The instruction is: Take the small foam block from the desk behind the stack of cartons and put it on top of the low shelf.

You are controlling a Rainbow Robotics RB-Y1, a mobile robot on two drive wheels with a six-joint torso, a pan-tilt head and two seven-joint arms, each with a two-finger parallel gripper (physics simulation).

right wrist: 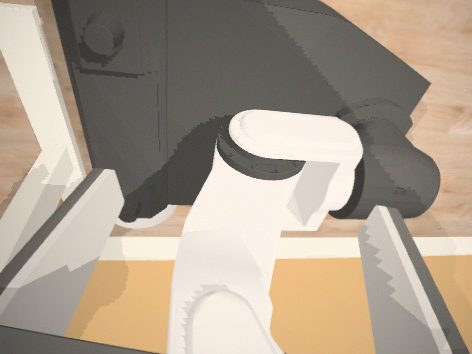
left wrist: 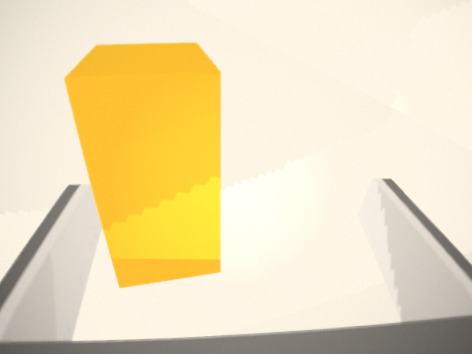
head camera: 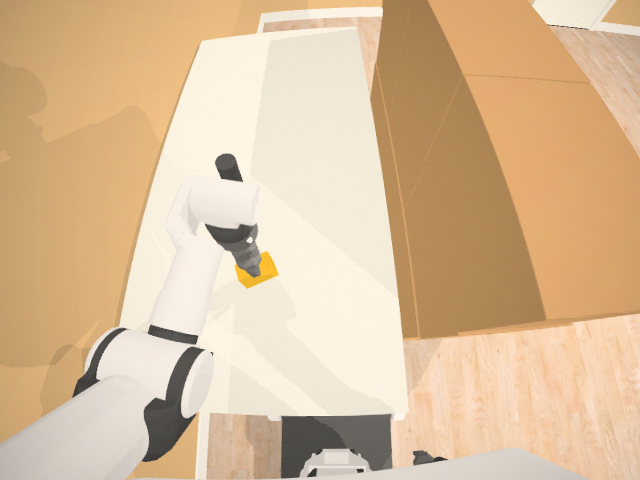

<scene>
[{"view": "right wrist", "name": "my right gripper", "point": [240, 202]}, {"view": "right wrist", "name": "white desk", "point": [58, 170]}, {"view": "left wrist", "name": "my left gripper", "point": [235, 200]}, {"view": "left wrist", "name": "yellow foam block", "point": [148, 116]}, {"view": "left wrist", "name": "white desk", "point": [313, 107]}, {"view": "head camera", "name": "my left gripper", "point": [249, 255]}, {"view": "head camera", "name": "white desk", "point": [323, 338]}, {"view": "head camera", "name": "stack of brown cartons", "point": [504, 170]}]
</scene>
